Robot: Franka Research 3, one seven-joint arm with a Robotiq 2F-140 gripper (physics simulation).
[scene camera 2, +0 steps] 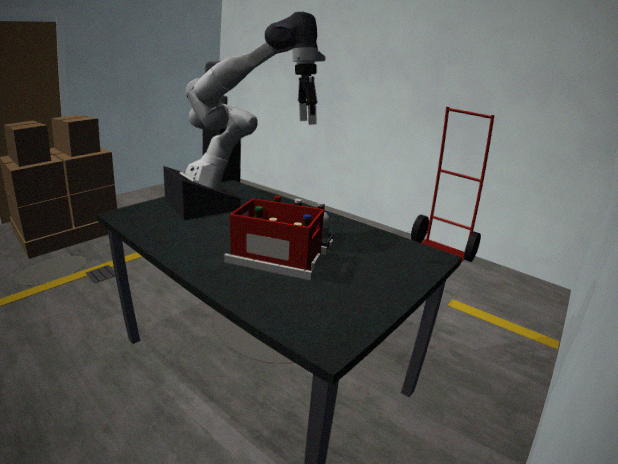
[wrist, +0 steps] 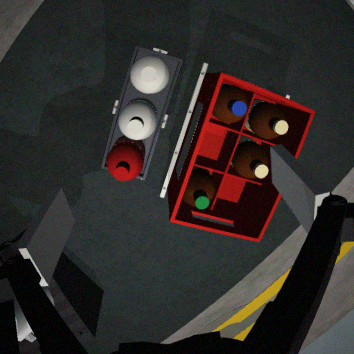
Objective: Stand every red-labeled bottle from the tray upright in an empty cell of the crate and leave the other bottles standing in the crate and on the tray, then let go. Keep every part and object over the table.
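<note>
The red-labeled bottle (wrist: 125, 161) (scene camera 2: 277, 198) stands at one end of the grey tray (wrist: 175, 67), beside two white-labeled bottles (wrist: 137, 120) (wrist: 149, 74). The red crate (scene camera 2: 240, 237) (wrist: 267, 93) has six cells. Four hold brown bottles: blue-capped (wrist: 239, 108) (scene camera 2: 307, 217), green-capped (wrist: 202, 202) (scene camera 2: 259, 209) and two cream-capped (wrist: 281, 127) (wrist: 261, 171). The empty cells are the middle one between blue and green, and the corner one beside green. My gripper (scene camera 2: 308, 117) (wrist: 166, 185) is open and empty, high above the table. In scene camera 2 the crate hides most of the tray.
A pale strip (scene camera 2: 267, 266) (wrist: 185, 127) runs along the crate's base. A dark upright panel (scene camera 2: 200, 200) (wrist: 80, 295) stands on the table (scene camera 2: 300, 310) near the arm's base. A red hand truck (scene camera 2: 441, 150) and cardboard boxes (scene camera 2: 37, 185) stand on the floor beyond the table.
</note>
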